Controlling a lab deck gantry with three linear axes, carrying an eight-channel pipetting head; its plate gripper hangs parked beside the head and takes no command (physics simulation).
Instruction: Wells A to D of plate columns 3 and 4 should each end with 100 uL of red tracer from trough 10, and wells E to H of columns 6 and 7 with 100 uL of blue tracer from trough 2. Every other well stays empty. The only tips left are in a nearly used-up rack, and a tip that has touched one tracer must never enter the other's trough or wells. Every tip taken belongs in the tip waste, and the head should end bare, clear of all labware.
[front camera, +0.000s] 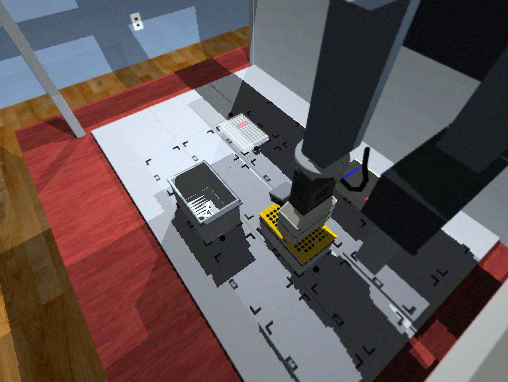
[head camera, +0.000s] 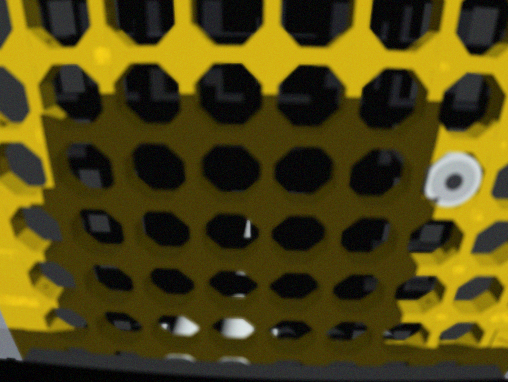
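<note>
The pipetting head (front camera: 306, 212) is low over the yellow tip rack (front camera: 267, 227) (head camera: 270, 55); in the head view a dark bar (head camera: 265, 371) crosses the bottom. One white tip (head camera: 454, 180) stands at the right. Pale tip parts (head camera: 182, 326) show through holes near the bar; whether channels are seated in tips is hidden. The plate (front camera: 257, 140) shows a small block of red wells (front camera: 242, 124); no blue shows in it. Beyond the head, a blue trough (front camera: 351, 173) and a speck of the red trough (front camera: 366, 198) show. The parked plate gripper's fingers cannot be made out.
The grey tip waste bin (front camera: 224, 226) stands left of the rack, with white tips (front camera: 200, 207) inside. A small grey block (front camera: 281, 191) is behind the rack. A large dark box (front camera: 415, 200) hangs right of the head, and a black hooked part (front camera: 365, 170) is over the reservoir.
</note>
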